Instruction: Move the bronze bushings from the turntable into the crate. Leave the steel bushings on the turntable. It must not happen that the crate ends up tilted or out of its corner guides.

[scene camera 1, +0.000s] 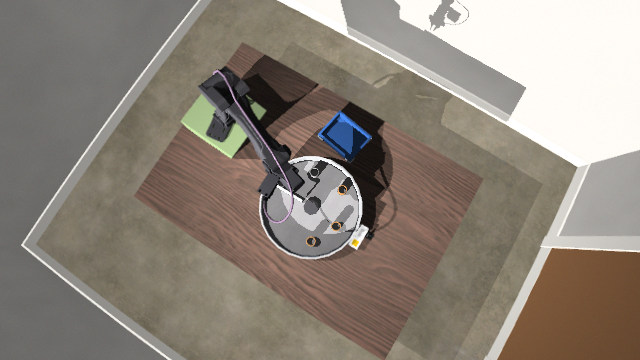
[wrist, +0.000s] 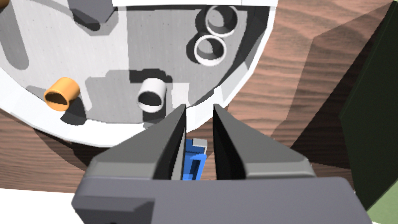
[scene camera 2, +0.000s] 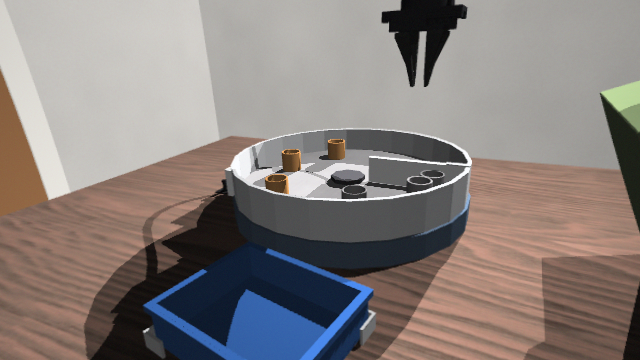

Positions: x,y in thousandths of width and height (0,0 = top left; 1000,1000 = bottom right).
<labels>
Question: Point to a turntable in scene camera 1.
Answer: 504,571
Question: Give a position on a blue crate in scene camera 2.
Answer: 395,824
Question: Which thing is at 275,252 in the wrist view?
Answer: A turntable.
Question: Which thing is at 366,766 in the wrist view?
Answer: My gripper.
</labels>
